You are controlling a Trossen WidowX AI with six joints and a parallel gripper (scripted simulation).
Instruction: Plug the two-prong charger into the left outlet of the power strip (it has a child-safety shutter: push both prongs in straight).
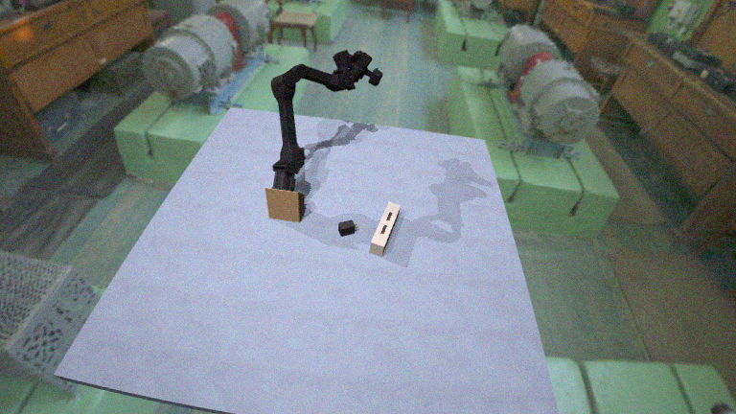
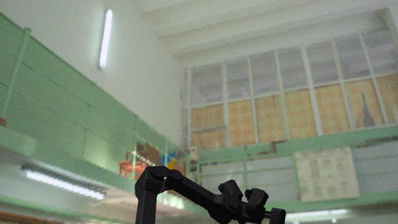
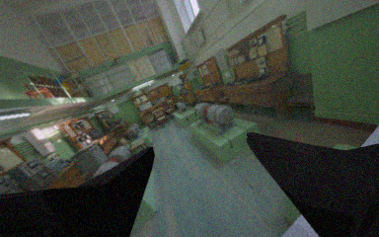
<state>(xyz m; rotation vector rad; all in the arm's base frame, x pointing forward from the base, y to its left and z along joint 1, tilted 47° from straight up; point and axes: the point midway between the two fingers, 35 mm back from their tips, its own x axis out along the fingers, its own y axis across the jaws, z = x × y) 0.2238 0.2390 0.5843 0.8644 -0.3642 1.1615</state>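
Now: gripper tip 68 cm to the left of the black two-prong charger, 30 cm above it and 1 cm past it.
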